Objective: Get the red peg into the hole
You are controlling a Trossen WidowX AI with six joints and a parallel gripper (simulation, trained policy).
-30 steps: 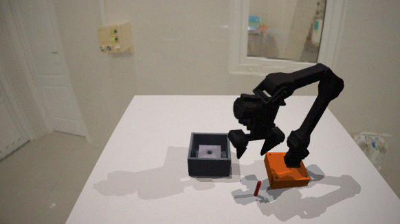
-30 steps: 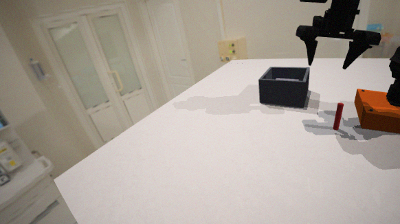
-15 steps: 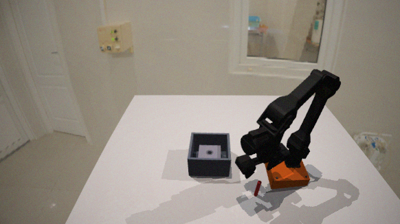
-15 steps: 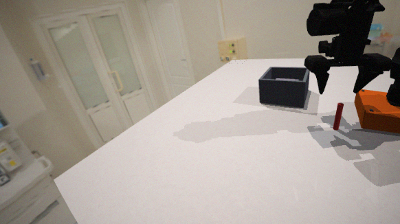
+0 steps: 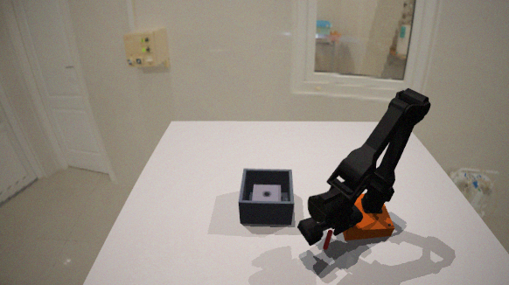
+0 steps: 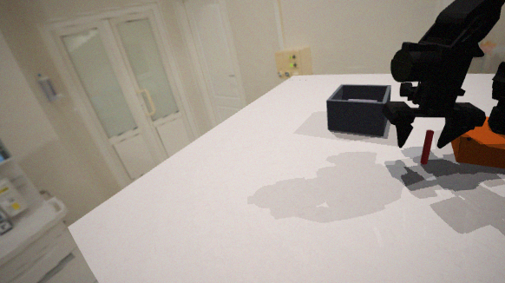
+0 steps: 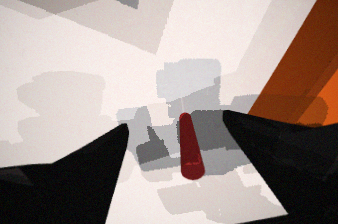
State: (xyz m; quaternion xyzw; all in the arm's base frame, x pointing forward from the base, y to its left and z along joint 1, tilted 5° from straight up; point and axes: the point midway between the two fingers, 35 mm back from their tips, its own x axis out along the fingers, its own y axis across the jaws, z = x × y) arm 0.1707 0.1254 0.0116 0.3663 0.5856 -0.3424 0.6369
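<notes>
The red peg lies 10 mm to the left of my gripper tip, 10 mm behind it and 10 mm above it. From my gripper tip the other things lie so: plate 170 mm ahead, 160 mm to the right, 10 mm above; then dark box 170 mm ahead, 160 mm to the right, 10 mm below.
</notes>
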